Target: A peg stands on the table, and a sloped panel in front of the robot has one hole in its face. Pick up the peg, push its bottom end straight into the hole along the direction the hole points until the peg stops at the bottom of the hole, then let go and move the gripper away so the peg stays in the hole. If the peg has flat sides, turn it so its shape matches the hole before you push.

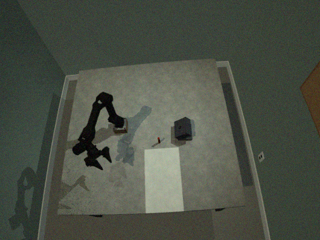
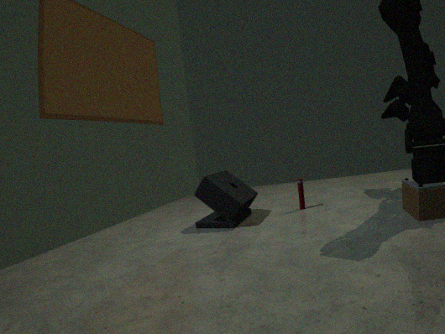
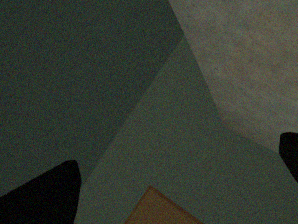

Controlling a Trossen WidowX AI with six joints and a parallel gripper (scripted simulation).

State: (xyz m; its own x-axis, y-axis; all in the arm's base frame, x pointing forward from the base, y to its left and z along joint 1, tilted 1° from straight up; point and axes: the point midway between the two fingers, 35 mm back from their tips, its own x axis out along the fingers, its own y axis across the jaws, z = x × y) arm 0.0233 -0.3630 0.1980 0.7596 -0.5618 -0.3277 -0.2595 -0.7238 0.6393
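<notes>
The red peg lies 26 cm ahead of my gripper tip, 29 cm to the left of it and 19 cm below it. The rest, counted from my gripper tip: dark sloped panel (43 cm ahead, 39 cm to the left, 18 cm below).
</notes>
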